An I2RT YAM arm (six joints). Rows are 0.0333 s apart.
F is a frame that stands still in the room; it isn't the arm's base.
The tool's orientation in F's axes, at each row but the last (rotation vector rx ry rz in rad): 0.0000 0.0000 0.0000; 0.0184 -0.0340 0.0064; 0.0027 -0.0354 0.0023; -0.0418 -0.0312 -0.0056; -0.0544 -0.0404 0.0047; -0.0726 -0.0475 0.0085; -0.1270 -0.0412 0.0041; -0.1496 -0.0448 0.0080; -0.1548 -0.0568 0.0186; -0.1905 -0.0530 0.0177
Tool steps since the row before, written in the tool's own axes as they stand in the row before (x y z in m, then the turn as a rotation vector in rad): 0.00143 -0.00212 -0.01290 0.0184 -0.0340 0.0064; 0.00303 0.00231 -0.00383 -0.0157 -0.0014 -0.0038; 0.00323 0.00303 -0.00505 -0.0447 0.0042 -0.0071; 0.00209 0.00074 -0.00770 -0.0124 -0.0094 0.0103; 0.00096 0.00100 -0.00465 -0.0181 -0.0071 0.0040; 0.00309 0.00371 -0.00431 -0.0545 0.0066 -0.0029; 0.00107 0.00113 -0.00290 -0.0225 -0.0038 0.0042; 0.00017 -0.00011 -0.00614 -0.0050 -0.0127 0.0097; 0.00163 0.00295 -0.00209 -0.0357 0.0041 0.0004; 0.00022 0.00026 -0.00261 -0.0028 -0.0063 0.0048
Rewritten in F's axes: 0.00143 -0.00212 -0.01290 0.0184 -0.0340 0.0064; 0.00314 0.00240 -0.00368 -0.0156 -0.0014 -0.0044; 0.00340 0.00305 -0.00492 -0.0444 0.0041 -0.0087; 0.00233 0.00041 -0.00765 -0.0128 -0.0089 0.0103; 0.00114 0.00075 -0.00466 -0.0182 -0.0070 0.0036; 0.00327 0.00342 -0.00442 -0.0543 0.0058 -0.0059; 0.00119 0.00076 -0.00297 -0.0226 -0.0034 0.0037; 0.00045 -0.00102 -0.00604 -0.0054 -0.0112 0.0113; 0.00171 0.00263 -0.00243 -0.0357 0.0033 -0.0022; 0.00036 -0.00023 -0.00260 -0.0030 -0.0053 0.0058
